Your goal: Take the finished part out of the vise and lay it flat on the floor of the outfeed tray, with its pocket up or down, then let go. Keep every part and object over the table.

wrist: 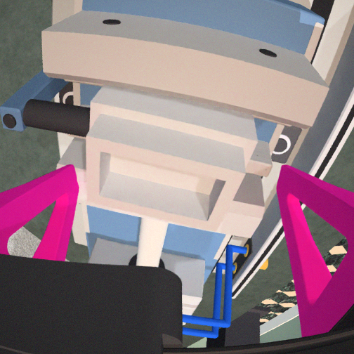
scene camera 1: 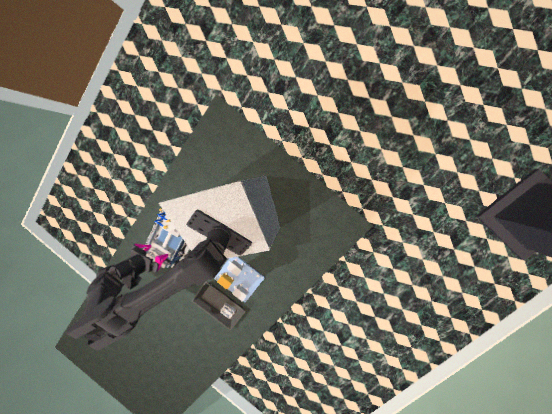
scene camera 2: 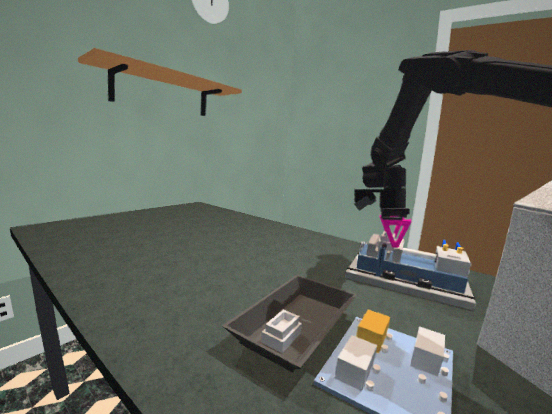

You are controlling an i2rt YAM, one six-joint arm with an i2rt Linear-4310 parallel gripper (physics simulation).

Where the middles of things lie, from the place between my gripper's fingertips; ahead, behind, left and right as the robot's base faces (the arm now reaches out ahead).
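Scene:
There's the yellow block (scene camera 2: 373, 328) here, and it's 60 mm below my hand, 70 mm behind it and 320 mm to the left of it.

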